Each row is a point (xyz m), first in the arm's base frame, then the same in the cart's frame.
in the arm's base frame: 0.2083 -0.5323 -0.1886
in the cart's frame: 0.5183 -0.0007 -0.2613
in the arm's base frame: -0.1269 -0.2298 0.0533
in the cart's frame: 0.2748 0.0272 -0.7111
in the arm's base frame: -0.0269 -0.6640 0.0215
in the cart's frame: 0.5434 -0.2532 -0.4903
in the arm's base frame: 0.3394 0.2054 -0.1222
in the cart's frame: -0.0511 0.4814 -0.3573
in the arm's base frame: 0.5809 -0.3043 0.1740
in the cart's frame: -0.0046 -0.0767 -0.0536
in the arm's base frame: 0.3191 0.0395 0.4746
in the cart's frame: -0.3401 -0.0574 -0.4588
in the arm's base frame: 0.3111 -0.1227 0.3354
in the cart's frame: -0.1379 -0.0747 -0.3914
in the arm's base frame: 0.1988 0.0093 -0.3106
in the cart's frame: 0.2525 0.4684 -0.3941
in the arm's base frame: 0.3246 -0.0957 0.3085
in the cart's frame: -0.1419 -0.0360 -0.3804
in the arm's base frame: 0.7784 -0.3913 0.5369
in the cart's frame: -0.2623 -0.3845 0.0773
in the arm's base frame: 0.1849 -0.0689 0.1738
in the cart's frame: -0.0196 0.0712 -0.4897
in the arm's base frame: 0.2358 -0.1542 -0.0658
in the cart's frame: 0.1802 0.1820 -0.3668
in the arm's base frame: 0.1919 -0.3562 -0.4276
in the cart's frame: 0.5713 0.2916 -0.2740
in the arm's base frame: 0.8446 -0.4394 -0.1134
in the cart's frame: 0.1859 0.0426 0.2926
